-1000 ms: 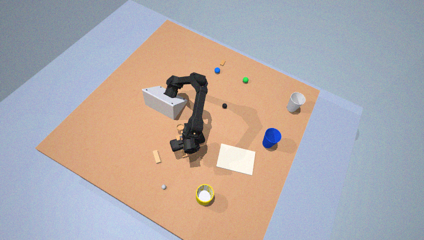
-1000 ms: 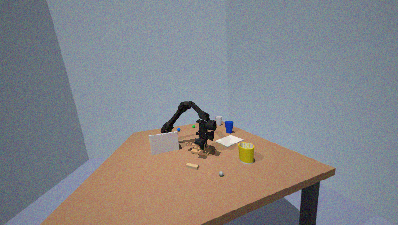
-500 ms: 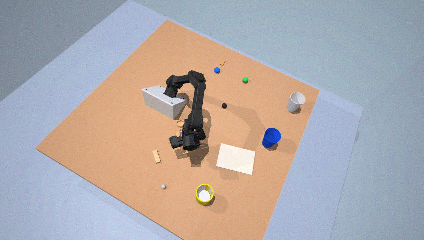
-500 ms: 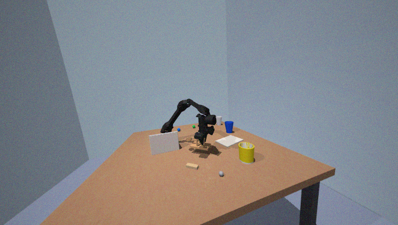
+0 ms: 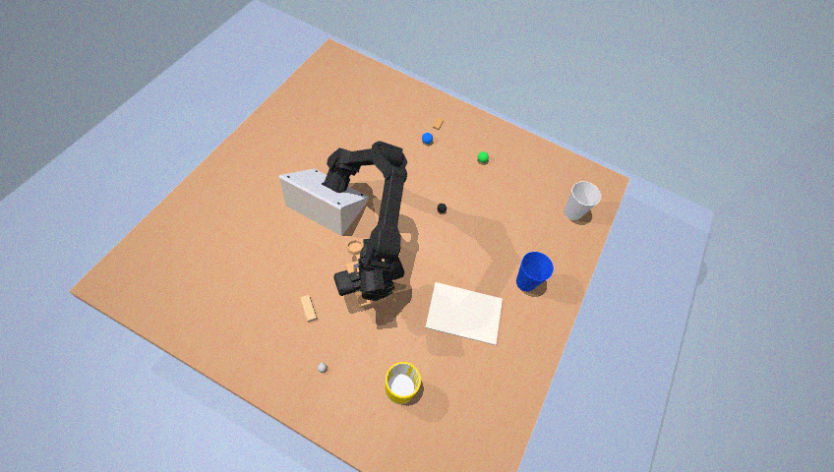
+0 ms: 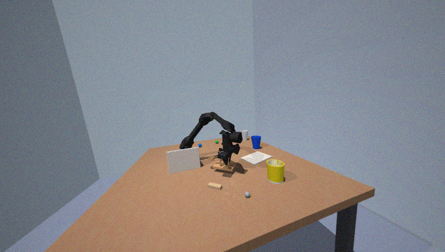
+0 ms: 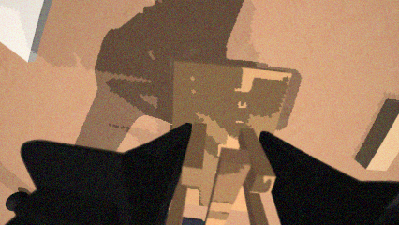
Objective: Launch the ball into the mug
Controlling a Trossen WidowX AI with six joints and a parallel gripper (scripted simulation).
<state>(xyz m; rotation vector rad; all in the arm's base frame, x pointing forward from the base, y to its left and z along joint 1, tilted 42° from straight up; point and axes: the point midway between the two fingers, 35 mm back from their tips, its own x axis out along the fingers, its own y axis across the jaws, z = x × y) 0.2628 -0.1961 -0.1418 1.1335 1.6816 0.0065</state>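
My gripper tip is 60 mm short of the black ball, 380 mm to the right of it and 40 mm above it. Also, from my gripper tip: grey ball: 250 mm to the right, 40 mm below; yellow mug: 210 mm ahead, 200 mm to the right, 30 mm below; wooden catapult: 40 mm behind, 60 mm to the left, 20 mm above.
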